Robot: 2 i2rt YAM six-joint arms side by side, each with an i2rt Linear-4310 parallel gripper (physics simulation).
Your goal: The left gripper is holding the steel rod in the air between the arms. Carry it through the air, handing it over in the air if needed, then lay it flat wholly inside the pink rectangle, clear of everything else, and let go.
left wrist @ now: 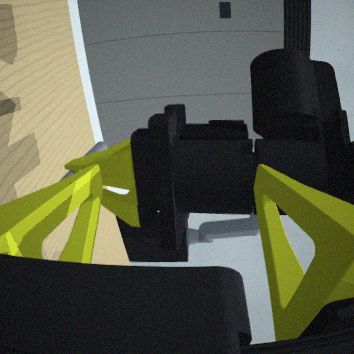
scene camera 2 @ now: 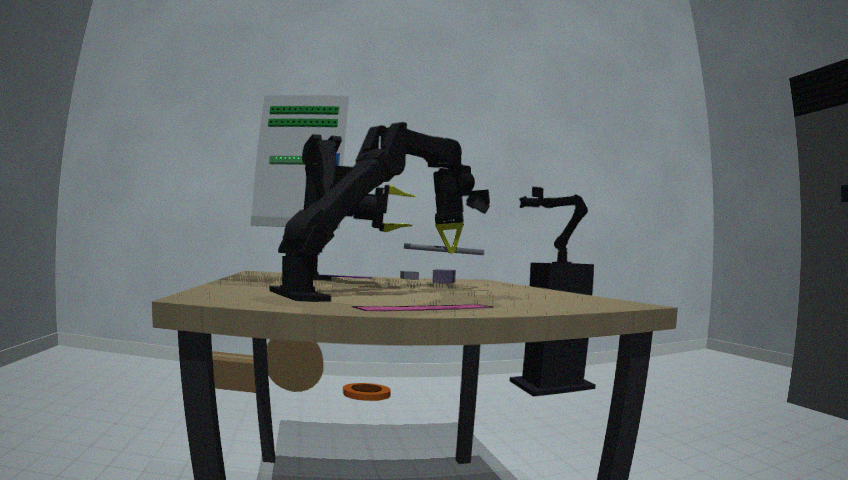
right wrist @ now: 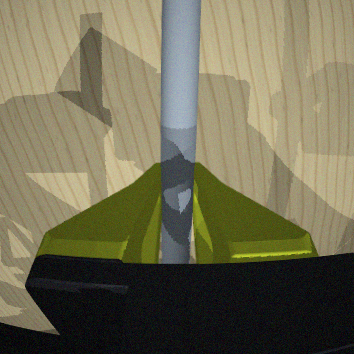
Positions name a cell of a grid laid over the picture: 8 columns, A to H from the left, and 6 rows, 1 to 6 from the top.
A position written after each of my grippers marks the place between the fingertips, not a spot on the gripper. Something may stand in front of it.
Scene:
My left gripper shows in the left wrist view (E3) and in scene camera 2 (D3); in the right wrist view it is out of frame. My right gripper shows in the left wrist view (B3), in scene camera 2 (E4) and in the right wrist view (E3).

